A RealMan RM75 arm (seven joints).
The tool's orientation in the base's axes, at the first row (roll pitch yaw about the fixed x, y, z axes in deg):
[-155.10, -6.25, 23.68]
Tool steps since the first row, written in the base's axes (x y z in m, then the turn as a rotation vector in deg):
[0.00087, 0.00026, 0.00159, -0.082, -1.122, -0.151]
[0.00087, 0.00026, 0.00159, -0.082, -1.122, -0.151]
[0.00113, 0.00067, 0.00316, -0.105, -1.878, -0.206]
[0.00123, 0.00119, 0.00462, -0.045, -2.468, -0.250]
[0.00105, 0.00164, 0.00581, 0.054, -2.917, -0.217]
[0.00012, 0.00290, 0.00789, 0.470, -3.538, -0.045]
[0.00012, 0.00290, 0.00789, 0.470, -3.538, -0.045]
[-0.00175, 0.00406, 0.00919, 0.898, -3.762, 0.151]
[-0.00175, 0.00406, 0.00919, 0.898, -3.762, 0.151]
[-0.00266, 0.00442, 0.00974, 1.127, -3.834, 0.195]
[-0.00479, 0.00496, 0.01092, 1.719, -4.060, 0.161]
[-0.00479, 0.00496, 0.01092, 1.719, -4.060, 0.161]
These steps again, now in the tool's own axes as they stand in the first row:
[0.00107, -0.00052, -0.00139, -0.539, 0.941, -0.335]
[0.00107, -0.00052, -0.00139, -0.539, 0.941, -0.335]
[0.00164, -0.00141, -0.00265, -0.868, 1.569, -0.605]
[0.00210, -0.00240, -0.00376, -1.054, 2.091, -0.821]
[0.00224, -0.00334, -0.00462, -1.139, 2.482, -1.049]
[0.00213, -0.00561, -0.00589, -0.990, 3.084, -1.501]
[0.00213, -0.00561, -0.00589, -0.990, 3.084, -1.501]
[0.00103, -0.00786, -0.00642, -0.668, 3.357, -1.807]
[0.00103, -0.00786, -0.00642, -0.668, 3.357, -1.807]
[0.00040, -0.00875, -0.00669, -0.483, 3.490, -1.895]
[-0.00119, -0.01055, -0.00736, -0.038, 3.929, -2.007]
[-0.00119, -0.01055, -0.00736, -0.038, 3.929, -2.007]

